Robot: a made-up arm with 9 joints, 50 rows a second.
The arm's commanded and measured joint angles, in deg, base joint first. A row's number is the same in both.
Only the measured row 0 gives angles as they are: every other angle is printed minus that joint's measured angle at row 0.
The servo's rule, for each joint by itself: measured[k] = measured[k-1] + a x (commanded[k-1-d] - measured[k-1]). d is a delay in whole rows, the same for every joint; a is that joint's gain. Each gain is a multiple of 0.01, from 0.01 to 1. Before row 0 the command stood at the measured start. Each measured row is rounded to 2 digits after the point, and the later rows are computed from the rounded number. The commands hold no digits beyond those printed.
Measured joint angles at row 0: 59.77, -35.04, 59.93, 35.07, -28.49, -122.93, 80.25, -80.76, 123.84
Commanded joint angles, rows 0 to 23: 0.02, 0.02, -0.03, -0.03, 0.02, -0.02, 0.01, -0.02, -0.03; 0.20, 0.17, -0.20, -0.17, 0.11, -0.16, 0.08, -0.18, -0.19; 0.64, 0.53, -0.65, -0.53, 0.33, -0.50, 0.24, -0.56, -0.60; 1.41, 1.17, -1.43, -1.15, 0.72, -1.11, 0.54, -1.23, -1.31; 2.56, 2.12, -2.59, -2.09, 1.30, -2.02, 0.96, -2.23, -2.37; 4.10, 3.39, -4.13, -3.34, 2.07, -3.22, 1.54, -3.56, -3.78; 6.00, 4.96, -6.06, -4.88, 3.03, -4.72, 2.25, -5.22, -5.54; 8.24, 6.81, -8.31, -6.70, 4.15, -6.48, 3.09, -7.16, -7.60; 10.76, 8.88, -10.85, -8.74, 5.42, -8.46, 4.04, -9.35, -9.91; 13.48, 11.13, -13.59, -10.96, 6.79, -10.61, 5.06, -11.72, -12.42; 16.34, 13.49, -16.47, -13.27, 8.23, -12.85, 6.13, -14.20, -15.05; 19.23, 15.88, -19.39, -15.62, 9.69, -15.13, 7.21, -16.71, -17.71; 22.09, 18.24, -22.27, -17.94, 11.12, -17.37, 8.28, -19.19, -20.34; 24.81, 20.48, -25.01, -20.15, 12.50, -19.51, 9.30, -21.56, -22.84; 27.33, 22.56, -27.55, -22.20, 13.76, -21.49, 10.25, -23.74, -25.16; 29.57, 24.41, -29.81, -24.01, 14.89, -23.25, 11.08, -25.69, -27.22; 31.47, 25.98, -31.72, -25.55, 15.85, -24.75, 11.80, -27.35, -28.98; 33.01, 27.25, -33.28, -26.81, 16.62, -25.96, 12.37, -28.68, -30.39; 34.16, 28.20, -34.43, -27.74, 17.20, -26.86, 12.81, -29.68, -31.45; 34.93, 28.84, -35.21, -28.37, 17.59, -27.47, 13.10, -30.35, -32.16; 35.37, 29.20, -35.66, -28.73, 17.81, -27.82, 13.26, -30.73, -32.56; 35.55, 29.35, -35.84, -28.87, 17.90, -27.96, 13.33, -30.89, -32.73; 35.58, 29.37, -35.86, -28.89, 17.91, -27.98, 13.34, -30.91, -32.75; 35.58, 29.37, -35.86, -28.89, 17.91, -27.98, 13.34, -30.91, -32.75
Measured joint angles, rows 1 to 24: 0.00, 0.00, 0.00, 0.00, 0.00, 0.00, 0.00, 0.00, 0.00; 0.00, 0.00, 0.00, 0.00, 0.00, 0.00, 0.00, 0.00, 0.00; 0.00, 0.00, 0.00, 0.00, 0.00, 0.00, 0.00, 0.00, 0.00; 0.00, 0.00, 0.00, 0.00, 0.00, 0.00, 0.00, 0.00, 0.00; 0.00, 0.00, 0.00, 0.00, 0.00, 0.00, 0.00, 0.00, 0.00; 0.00, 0.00, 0.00, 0.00, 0.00, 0.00, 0.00, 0.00, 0.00; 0.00, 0.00, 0.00, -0.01, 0.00, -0.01, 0.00, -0.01, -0.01; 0.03, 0.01, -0.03, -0.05, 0.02, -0.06, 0.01, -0.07, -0.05; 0.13, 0.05, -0.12, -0.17, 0.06, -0.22, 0.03, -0.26, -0.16; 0.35, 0.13, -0.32, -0.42, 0.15, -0.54, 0.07, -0.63, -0.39; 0.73, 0.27, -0.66, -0.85, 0.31, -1.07, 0.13, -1.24, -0.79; 1.30, 0.49, -1.18, -1.50, 0.56, -1.84, 0.23, -2.12, -1.39; 2.10, 0.80, -1.91, -2.38, 0.91, -2.88, 0.37, -3.30, -2.22; 3.14, 1.22, -2.87, -3.50, 1.36, -4.18, 0.56, -4.77, -3.30; 4.44, 1.76, -4.07, -4.86, 1.93, -5.72, 0.80, -6.51, -4.62; 5.98, 2.42, -5.50, -6.45, 2.61, -7.48, 1.10, -8.49, -6.18; 7.74, 3.19, -7.15, -8.22, 3.40, -9.41, 1.45, -10.66, -7.95; 9.69, 4.08, -8.99, -10.14, 4.28, -11.47, 1.85, -12.96, -9.90; 11.80, 5.07, -10.98, -12.17, 5.24, -13.59, 2.30, -15.33, -11.99; 14.01, 6.15, -13.08, -14.24, 6.26, -15.72, 2.79, -17.70, -14.16; 16.27, 7.30, -15.25, -16.31, 7.31, -17.80, 3.31, -20.00, -16.36; 18.53, 8.50, -17.43, -18.31, 8.37, -19.76, 3.85, -22.16, -18.53; 20.73, 9.72, -19.57, -20.19, 9.42, -21.56, 4.41, -24.13, -20.62; 22.82, 10.95, -21.63, -21.91, 10.43, -23.14, 4.97, -25.86, -22.57
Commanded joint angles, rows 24 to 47: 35.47, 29.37, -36.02, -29.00, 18.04, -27.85, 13.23, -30.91, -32.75; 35.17, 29.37, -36.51, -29.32, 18.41, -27.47, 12.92, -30.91, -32.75; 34.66, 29.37, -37.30, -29.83, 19.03, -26.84, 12.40, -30.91, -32.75; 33.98, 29.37, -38.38, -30.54, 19.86, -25.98, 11.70, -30.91, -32.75; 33.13, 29.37, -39.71, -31.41, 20.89, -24.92, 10.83, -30.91, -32.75; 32.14, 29.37, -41.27, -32.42, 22.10, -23.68, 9.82, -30.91, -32.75; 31.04, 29.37, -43.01, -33.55, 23.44, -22.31, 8.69, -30.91, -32.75; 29.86, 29.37, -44.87, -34.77, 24.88, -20.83, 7.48, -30.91, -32.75; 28.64, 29.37, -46.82, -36.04, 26.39, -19.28, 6.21, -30.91, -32.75; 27.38, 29.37, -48.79, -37.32, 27.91, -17.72, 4.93, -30.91, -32.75; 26.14, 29.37, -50.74, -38.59, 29.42, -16.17, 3.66, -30.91, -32.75; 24.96, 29.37, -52.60, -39.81, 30.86, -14.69, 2.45, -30.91, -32.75; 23.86, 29.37, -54.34, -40.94, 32.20, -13.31, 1.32, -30.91, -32.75; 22.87, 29.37, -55.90, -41.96, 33.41, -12.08, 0.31, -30.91, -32.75; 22.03, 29.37, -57.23, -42.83, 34.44, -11.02, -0.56, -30.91, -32.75; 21.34, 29.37, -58.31, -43.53, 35.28, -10.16, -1.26, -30.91, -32.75; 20.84, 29.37, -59.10, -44.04, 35.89, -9.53, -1.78, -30.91, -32.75; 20.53, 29.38, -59.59, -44.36, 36.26, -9.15, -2.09, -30.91, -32.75; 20.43, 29.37, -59.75, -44.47, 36.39, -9.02, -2.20, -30.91, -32.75; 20.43, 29.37, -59.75, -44.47, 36.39, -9.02, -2.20, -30.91, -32.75; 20.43, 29.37, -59.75, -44.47, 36.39, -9.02, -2.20, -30.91, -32.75; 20.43, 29.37, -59.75, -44.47, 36.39, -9.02, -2.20, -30.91, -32.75; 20.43, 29.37, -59.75, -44.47, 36.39, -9.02, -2.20, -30.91, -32.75; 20.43, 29.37, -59.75, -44.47, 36.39, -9.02, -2.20, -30.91, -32.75
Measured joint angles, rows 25 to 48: 24.75, 12.16, -23.55, -23.43, 11.38, -24.48, 5.52, -27.31, -24.35; 26.48, 13.33, -25.30, -24.71, 12.25, -25.56, 6.05, -28.47, -25.91; 27.99, 14.44, -26.85, -25.76, 13.03, -26.37, 6.55, -29.33, -27.24; 29.28, 15.48, -28.20, -26.57, 13.71, -26.94, 7.02, -29.92, -28.34; 30.35, 16.45, -29.35, -27.17, 14.30, -27.31, 7.46, -30.30, -29.22; 31.24, 17.35, -30.33, -27.62, 14.81, -27.55, 7.87, -30.53, -29.93; 31.96, 18.19, -31.18, -27.98, 15.26, -27.66, 8.25, -30.67, -30.49; 32.51, 18.97, -31.98, -28.33, 15.70, -27.59, 8.58, -30.76, -30.94; 32.88, 19.70, -32.78, -28.72, 16.17, -27.32, 8.85, -30.82, -31.30; 33.07, 20.38, -33.62, -29.19, 16.69, -26.84, 9.05, -30.85, -31.59; 33.08, 21.01, -34.53, -29.77, 17.28, -26.15, 9.17, -30.87, -31.82; 32.92, 21.60, -35.54, -30.46, 17.95, -25.26, 9.22, -30.89, -32.01; 32.60, 22.14, -36.66, -31.26, 18.72, -24.20, 9.18, -30.90, -32.16; 32.13, 22.65, -37.89, -32.17, 19.58, -22.99, 9.06, -30.90, -32.28; 31.54, 23.12, -39.23, -33.18, 20.53, -21.65, 8.86, -30.90, -32.37; 30.83, 23.56, -40.66, -34.26, 21.56, -20.24, 8.58, -30.90, -32.45; 30.03, 23.97, -42.17, -35.39, 22.66, -18.77, 8.24, -30.90, -32.51; 29.17, 24.35, -43.73, -36.54, 23.81, -17.30, 7.83, -30.90, -32.56; 28.27, 24.70, -45.32, -37.68, 24.98, -15.86, 7.37, -30.90, -32.60; 27.35, 25.03, -46.91, -38.79, 26.16, -14.50, 6.88, -30.90, -32.63; 26.45, 25.33, -48.46, -39.84, 27.32, -13.25, 6.36, -30.90, -32.65; 25.58, 25.61, -49.94, -40.80, 28.43, -12.14, 5.83, -30.90, -32.67; 24.77, 25.87, -51.31, -41.64, 29.47, -11.20, 5.30, -30.90, -32.69; 24.05, 26.12, -52.55, -42.35, 30.42, -10.46, 4.78, -30.90, -32.70
